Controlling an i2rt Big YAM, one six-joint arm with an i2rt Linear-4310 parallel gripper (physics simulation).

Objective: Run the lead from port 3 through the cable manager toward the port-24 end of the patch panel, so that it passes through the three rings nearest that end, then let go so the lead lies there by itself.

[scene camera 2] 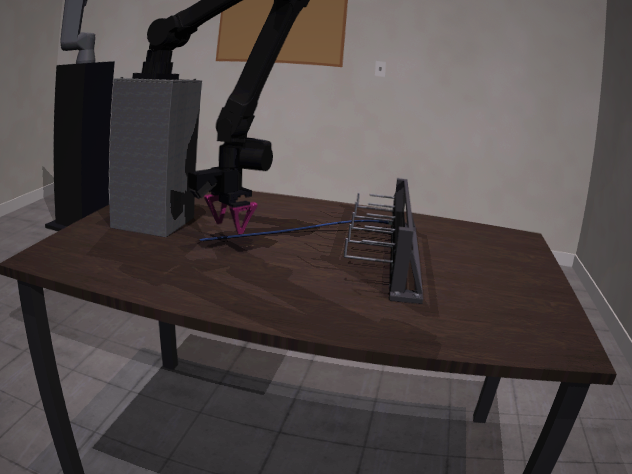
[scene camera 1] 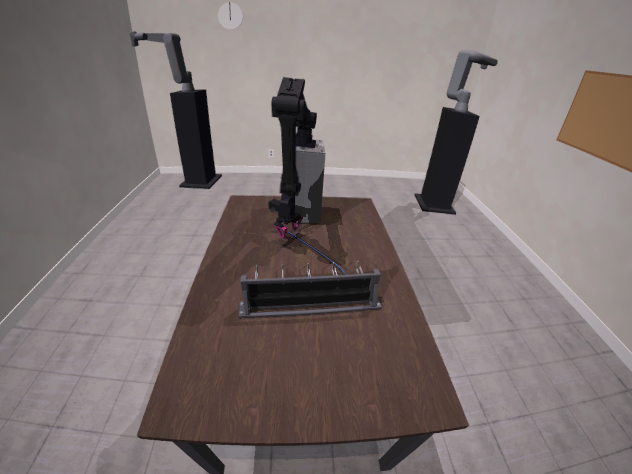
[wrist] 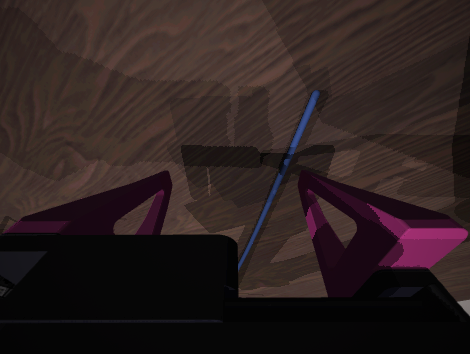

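Observation:
The blue lead runs from the patch panel, near its right end in scene camera 1, to a free end on the table by the grey pedestal. Several thin wire rings of the cable manager stick out from the panel's pedestal side. Whether the lead is inside a ring is too small to tell, and port numbers do not show. My gripper is open and empty, a little above the lead near its free end. In the wrist view the lead passes between the magenta fingers, nearer the right one.
The grey pedestal bearing the arm stands at the table's far edge in scene camera 1, close to the gripper. The panel stands upright across the brown table. Two other arms on black pedestals stand on the floor beyond.

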